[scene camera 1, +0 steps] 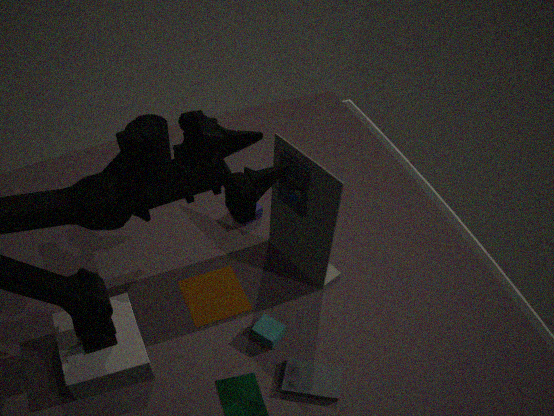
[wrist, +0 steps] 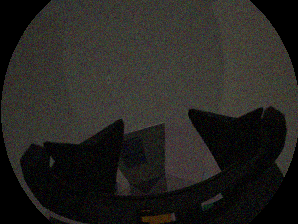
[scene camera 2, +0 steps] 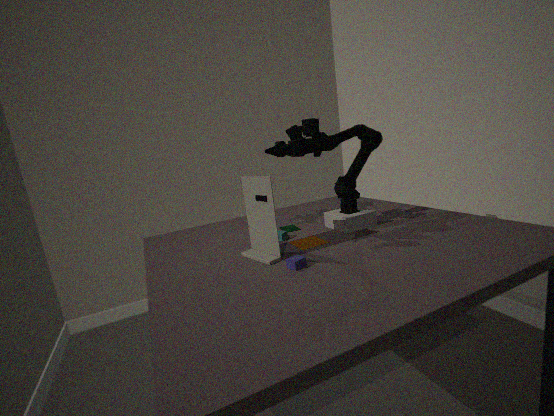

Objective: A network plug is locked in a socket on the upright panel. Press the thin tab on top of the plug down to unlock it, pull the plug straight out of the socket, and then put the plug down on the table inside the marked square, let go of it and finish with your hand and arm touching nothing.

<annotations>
gripper: scene camera 1 274, 150; wrist; scene camera 2
same spot on upright grey panel: (scene camera 1: 303, 231) = (scene camera 2: 259, 224)
same spot on gripper: (scene camera 2: 291, 149) = (wrist: 100, 175)
</annotations>
